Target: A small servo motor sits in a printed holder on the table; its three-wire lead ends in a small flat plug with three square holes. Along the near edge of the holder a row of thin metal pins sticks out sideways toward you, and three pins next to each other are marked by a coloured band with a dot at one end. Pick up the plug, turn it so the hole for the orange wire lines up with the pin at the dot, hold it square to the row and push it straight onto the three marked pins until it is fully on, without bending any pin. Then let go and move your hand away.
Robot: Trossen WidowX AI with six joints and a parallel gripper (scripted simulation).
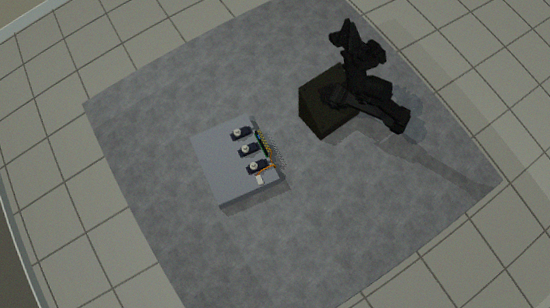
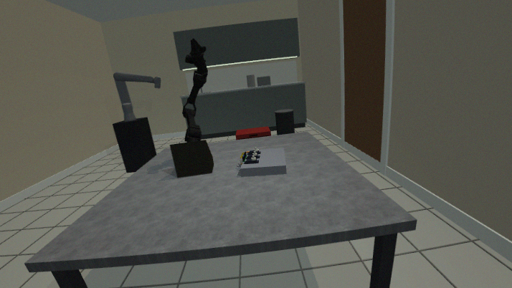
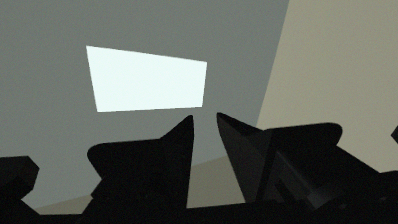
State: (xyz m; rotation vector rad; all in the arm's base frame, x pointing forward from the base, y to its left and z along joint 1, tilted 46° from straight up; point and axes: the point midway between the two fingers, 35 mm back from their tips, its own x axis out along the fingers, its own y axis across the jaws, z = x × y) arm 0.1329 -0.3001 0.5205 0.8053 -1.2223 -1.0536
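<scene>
The blue band is 220 mm ahead of my gripper tip, 170 mm to the right of it and 690 mm below it. Also, from my gripper tip: grey printed holder (380 mm ahead, 160 mm to the right, 740 mm below).
</scene>
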